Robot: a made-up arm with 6 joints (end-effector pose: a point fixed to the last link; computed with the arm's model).
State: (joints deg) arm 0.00 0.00 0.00 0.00 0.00 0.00
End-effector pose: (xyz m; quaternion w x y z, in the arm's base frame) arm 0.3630 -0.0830 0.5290 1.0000 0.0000 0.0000 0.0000
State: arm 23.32 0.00 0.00 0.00 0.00 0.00
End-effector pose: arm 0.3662 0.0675 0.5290 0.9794 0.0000 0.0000 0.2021
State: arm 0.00 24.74 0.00 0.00 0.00 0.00
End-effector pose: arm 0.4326 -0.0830 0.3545 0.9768 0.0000 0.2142 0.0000
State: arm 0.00 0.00 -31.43 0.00 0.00 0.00
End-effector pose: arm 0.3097 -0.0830 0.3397 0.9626 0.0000 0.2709 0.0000
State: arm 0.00 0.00 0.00 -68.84 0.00 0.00
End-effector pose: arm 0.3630 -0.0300 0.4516 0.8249 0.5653 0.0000 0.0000
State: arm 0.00 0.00 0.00 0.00 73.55 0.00
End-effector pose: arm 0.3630 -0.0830 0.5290 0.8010 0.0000 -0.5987 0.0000
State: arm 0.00 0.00 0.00 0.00 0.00 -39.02
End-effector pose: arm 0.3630 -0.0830 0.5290 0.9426 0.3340 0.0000 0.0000
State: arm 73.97 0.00 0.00 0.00 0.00 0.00
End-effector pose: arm 0.1800 0.3260 0.5290 0.7988 0.0000 0.0000 0.6016
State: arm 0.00 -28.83 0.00 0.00 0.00 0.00
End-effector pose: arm 0.1994 -0.0830 0.6736 0.9685 0.0000 -0.2489 0.0000
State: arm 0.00 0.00 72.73 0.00 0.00 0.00
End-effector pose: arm 0.1078 -0.0830 0.8756 0.8053 0.0000 -0.5929 0.0000
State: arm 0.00 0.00 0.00 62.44 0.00 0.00
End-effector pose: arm 0.3630 -0.0384 0.6026 0.8552 -0.5183 0.0000 0.0000
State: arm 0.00 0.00 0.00 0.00 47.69 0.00
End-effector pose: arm 0.3630 -0.0830 0.5290 0.9146 0.0000 -0.4043 0.0000
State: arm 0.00 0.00 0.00 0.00 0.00 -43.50
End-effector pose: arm 0.3630 -0.0830 0.5290 0.9288 0.3706 0.0000 0.0000
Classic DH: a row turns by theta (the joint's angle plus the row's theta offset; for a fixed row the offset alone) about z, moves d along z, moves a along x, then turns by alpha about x. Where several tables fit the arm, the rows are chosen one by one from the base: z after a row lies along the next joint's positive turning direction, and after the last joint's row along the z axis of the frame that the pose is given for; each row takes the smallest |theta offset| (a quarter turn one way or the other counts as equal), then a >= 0, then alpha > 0; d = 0 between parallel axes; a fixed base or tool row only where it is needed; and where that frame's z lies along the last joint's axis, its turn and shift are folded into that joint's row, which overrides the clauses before.
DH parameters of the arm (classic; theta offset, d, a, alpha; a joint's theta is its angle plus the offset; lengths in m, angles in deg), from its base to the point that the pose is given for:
joint 1: 0 0.283 0 -90
joint 2: -90 0 0.246 180
joint 3: 0 0 0 -90
joint 4: 0 -0.363 0 90
joint 5: 0 0.083 0 -90
joint 6: 90 0 0 90
tool (fixed): -90 0 0 0

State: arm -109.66 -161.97 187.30 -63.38 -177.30 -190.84
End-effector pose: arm -0.1247 -0.2386 -0.0914 0.7630 -0.3215 -0.3062 0.4697
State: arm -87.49 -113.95 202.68 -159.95 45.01 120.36
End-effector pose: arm 0.0787 -0.0161 -0.0868 0.2676 0.5555 0.2910 -0.7316
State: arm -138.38 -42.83 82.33 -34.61 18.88 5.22
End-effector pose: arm 0.2071 0.2754 0.7873 0.2911 -0.7996 -0.4802 -0.2130
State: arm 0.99 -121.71 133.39 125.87 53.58 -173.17
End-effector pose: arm -0.2384 0.0445 -0.2144 0.1916 0.3918 0.8884 -0.1429
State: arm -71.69 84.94 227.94 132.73 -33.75 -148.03
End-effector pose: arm 0.0278 0.0951 0.4745 0.1084 -0.3932 -0.9130 -0.0017
